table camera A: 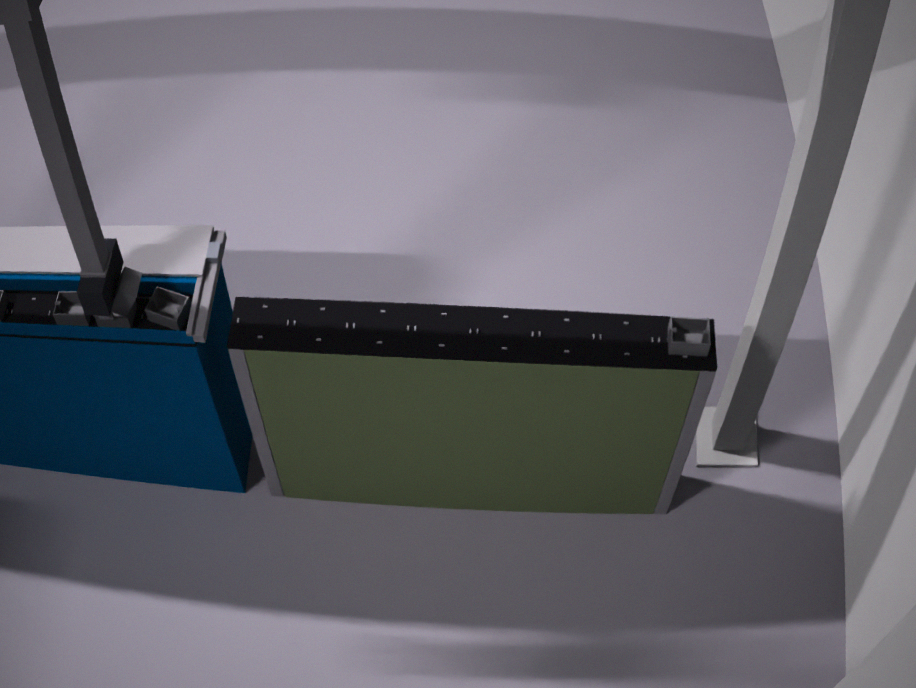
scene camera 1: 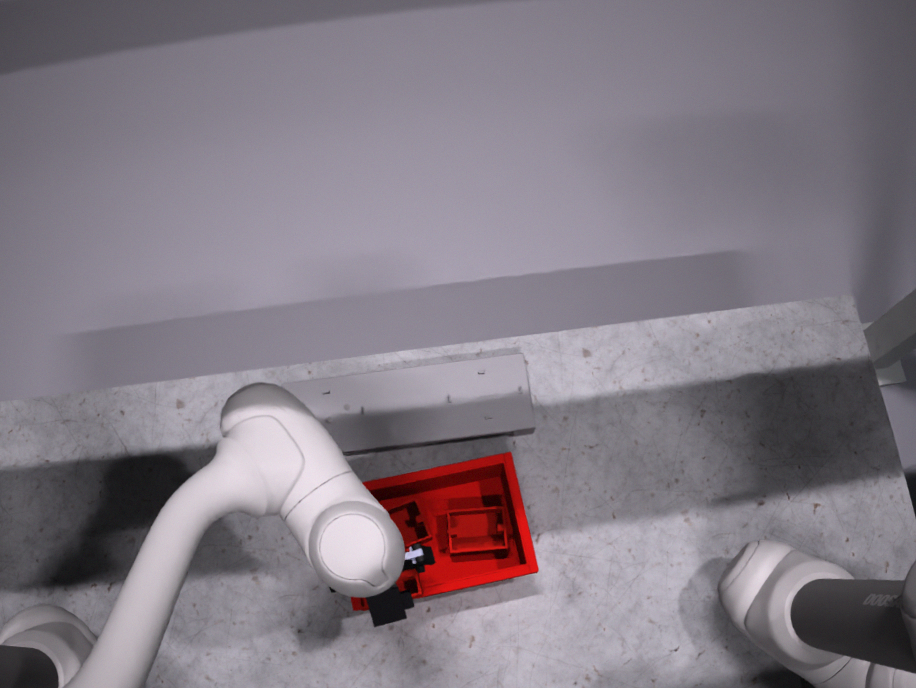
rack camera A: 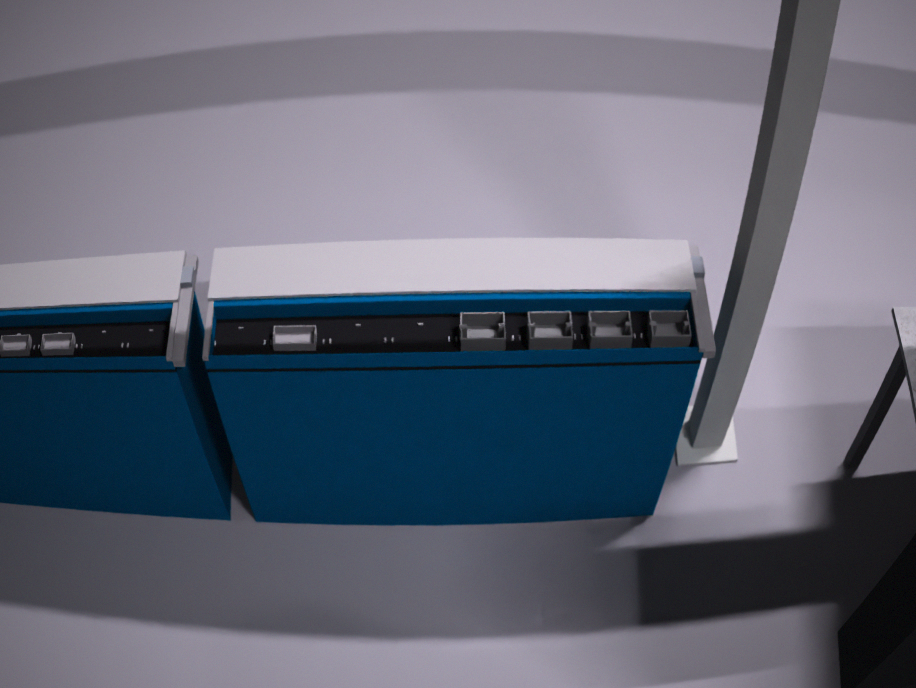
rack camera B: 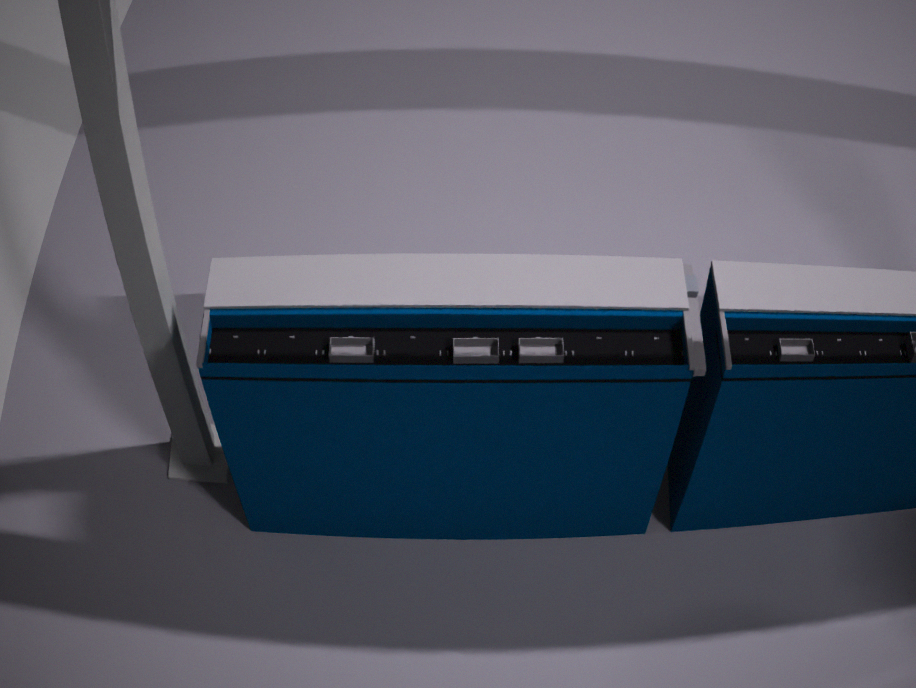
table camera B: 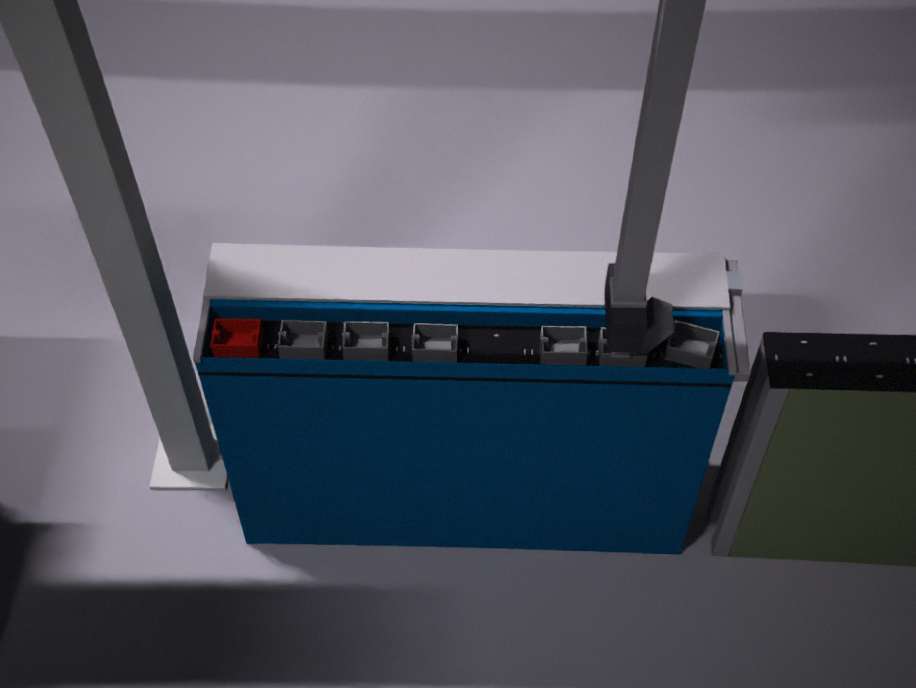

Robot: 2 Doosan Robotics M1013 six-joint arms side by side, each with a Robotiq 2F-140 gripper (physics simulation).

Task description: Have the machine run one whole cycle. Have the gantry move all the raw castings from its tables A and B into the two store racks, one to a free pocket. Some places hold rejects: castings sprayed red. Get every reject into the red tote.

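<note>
My left gripper [scene camera 1: 405, 582] is low over the left part of the red tote [scene camera 1: 523, 511], shut on a red casting, mostly hidden by the arm. Two more red castings, one [scene camera 1: 477, 530] at the right and one [scene camera 1: 411, 521] beside the gripper, lie in the tote. My right gripper is not in view. A red casting [table camera B: 236, 339] sits at the left end of the blue unit in table camera B, with several grey castings; the rightmost [table camera B: 692, 345] [table camera A: 168, 308] is askew. A grey casting [table camera A: 689, 337] sits on the green table's right end. Rack cameras A and B show grey castings [rack camera A: 549, 331] [rack camera B: 475, 351].
The gantry's dark head [table camera B: 626, 325] [table camera A: 99, 293] is low over the blue unit near its right end, beside the askew casting. A grey block [scene camera 1: 444, 399] lies behind the tote. The right arm [scene camera 1: 784, 599] is at the right. Gantry posts [rack camera A: 770, 199] [rack camera B: 122, 199] stand beside the racks.
</note>
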